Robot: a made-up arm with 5 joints.
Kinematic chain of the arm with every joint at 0, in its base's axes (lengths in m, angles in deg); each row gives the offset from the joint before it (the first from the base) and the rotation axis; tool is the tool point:
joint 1: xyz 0 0 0.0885 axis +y
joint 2: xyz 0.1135 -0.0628 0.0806 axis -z
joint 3: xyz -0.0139 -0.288 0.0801 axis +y
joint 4: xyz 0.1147 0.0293 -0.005 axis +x
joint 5: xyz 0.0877 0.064 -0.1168 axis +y
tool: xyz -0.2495 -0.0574 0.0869
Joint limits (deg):
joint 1: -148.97..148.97
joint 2: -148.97..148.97
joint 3: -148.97..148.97
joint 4: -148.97..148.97
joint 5: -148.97..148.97
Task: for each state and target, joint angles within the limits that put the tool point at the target. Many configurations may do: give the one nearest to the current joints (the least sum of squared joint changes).
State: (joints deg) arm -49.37 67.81 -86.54 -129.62 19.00
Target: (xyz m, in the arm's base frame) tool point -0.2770 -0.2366 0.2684
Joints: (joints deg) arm -57.69 61.70 -93.58 -143.81 62.01
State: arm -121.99 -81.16 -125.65 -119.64 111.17
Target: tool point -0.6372 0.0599 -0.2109
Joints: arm -146.12 -108.50 -83.90 -118.02 138.04
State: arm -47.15 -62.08 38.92 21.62 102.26
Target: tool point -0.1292 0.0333 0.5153
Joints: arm -86.31 -64.58 38.24 -7.33 66.86
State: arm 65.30 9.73 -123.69 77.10 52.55
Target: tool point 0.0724 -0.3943 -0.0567
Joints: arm 118.27 -9.13 -148.97 52.14 31.62
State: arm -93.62 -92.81 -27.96 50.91 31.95
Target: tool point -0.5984 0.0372 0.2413
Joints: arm -127.55 -90.61 -43.27 54.37 77.06
